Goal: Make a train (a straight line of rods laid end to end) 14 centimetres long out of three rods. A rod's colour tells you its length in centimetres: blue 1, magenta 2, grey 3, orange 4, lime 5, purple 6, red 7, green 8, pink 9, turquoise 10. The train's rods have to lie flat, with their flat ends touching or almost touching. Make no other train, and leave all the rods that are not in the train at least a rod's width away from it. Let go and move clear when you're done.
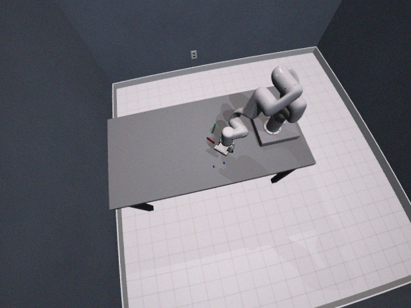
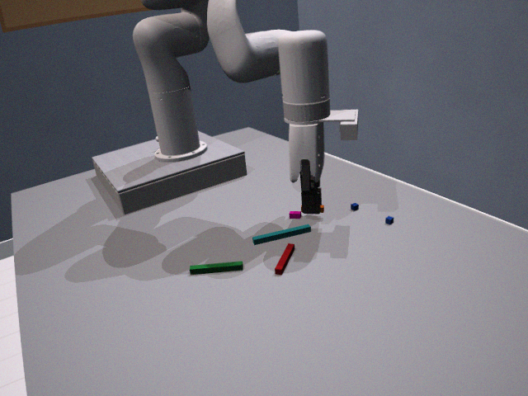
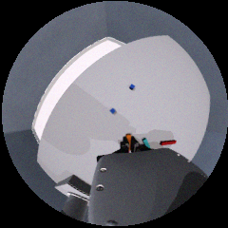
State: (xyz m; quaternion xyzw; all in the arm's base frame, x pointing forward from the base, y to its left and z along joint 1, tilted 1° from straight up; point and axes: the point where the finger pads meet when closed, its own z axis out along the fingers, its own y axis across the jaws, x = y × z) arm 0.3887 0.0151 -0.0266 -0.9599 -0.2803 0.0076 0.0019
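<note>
The orange rod lies 2 cm below my hand. Round my hand: red rod (13 cm to the right, 6 cm ahead, 3 cm below); then turquoise rod (8 cm to the right, 3 cm below); then magenta rod (3 cm below, 3 cm behind, 2 cm to the right).
</note>
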